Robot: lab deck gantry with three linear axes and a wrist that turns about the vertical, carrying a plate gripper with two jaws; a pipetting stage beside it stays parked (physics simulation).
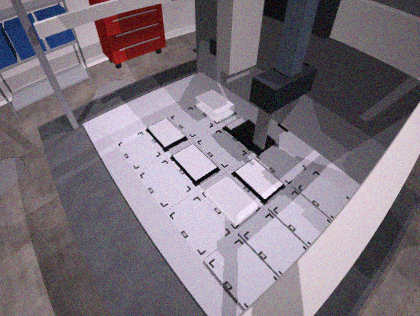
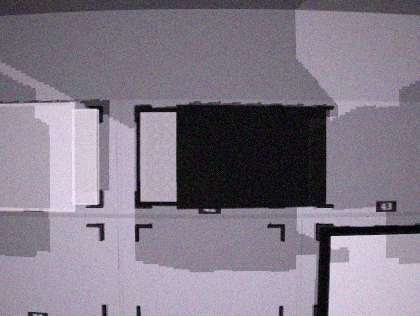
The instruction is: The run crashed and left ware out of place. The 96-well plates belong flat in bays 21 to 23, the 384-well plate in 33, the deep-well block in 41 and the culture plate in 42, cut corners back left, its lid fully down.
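Seen in the pictures: gripper, between the fingertips: [image 1: 271, 136]; robot's base, origin of its link: [image 1: 119, 144].
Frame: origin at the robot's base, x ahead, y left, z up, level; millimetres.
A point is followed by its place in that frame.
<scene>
My gripper [image 1: 271, 136] {x 358, y 319, z 115 mm} is above the bay 42 area, jaws apart; one jaw shows plainly, the other hardly separates from the background. No ware is seen hanging from it. A black rectangular piece [image 1: 252, 138] {x 272, y 352, z 18 mm} [image 2: 250, 157] {x 262, y 364, z 18 mm} overlaps a white-topped plate [image 2: 158, 157] {x 185, y 364, z 14 mm} at bay 42, shifted right. At bay 41, a pale upper piece [image 1: 212, 99] {x 52, y 363, z 42 mm} [image 2: 62, 160] {x 117, y 361, z 42 mm} overhangs to the left of a pale lower piece [image 1: 225, 113] {x 126, y 362, z 23 mm} [image 2: 86, 157] {x 127, y 364, z 22 mm}. White-topped plates [image 1: 166, 131] {x 66, y 153, z 14 mm} [image 1: 195, 161] {x 231, y 152, z 14 mm} lie at 21 and 22. Pale ware [image 1: 230, 196] {x 386, y 153, z 14 mm} is at 23. Another white-topped plate [image 1: 257, 176] {x 386, y 257, z 14 mm} [image 2: 370, 280] {x 370, y 255, z 14 mm} lies at 33, slightly turned.
The deck [image 1: 107, 130] {x -97, y -8, z 0 mm} carries black bay corner marks. A pale beam [image 1: 360, 215] {x 620, y 46, z 400 mm} crosses the right foreground. A pale column [image 1: 245, 37] {x 255, y 286, z 361 mm} stands behind the deck. A red drawer cabinet [image 1: 132, 32] and a shelf with blue bins [image 1: 22, 37] stand farther back.
</scene>
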